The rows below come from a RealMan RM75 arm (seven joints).
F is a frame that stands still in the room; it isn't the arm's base.
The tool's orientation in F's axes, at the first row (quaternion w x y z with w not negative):
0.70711, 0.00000, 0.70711, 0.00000
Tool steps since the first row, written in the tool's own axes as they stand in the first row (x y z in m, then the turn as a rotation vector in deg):
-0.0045, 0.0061, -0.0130, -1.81, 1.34, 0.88
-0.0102, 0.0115, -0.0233, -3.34, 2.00, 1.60
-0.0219, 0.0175, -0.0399, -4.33, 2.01, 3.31
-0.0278, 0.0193, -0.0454, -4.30, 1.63, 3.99
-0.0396, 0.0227, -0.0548, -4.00, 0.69, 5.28
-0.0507, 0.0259, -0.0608, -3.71, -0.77, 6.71
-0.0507, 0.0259, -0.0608, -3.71, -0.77, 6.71
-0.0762, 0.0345, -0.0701, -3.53, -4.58, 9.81
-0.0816, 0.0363, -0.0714, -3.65, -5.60, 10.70
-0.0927, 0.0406, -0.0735, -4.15, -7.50, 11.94
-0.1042, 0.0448, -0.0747, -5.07, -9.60, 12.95
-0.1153, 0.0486, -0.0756, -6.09, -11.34, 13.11
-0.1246, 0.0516, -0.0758, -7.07, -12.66, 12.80
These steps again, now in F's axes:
-0.0130, 0.0061, 0.0045, 0.88, 1.34, 1.81
-0.0233, 0.0115, 0.0102, 1.60, 2.00, 3.34
-0.0399, 0.0175, 0.0219, 3.31, 2.01, 4.33
-0.0454, 0.0193, 0.0278, 3.99, 1.63, 4.30
-0.0548, 0.0227, 0.0396, 5.28, 0.69, 4.00
-0.0608, 0.0259, 0.0507, 6.71, -0.77, 3.71
-0.0608, 0.0259, 0.0507, 6.71, -0.77, 3.71
-0.0701, 0.0345, 0.0762, 9.81, -4.58, 3.53
-0.0714, 0.0363, 0.0816, 10.70, -5.60, 3.65
-0.0735, 0.0406, 0.0927, 11.94, -7.50, 4.15
-0.0747, 0.0448, 0.1042, 12.95, -9.60, 5.07
-0.0756, 0.0486, 0.1153, 13.11, -11.34, 6.09
-0.0758, 0.0516, 0.1246, 12.80, -12.66, 7.07

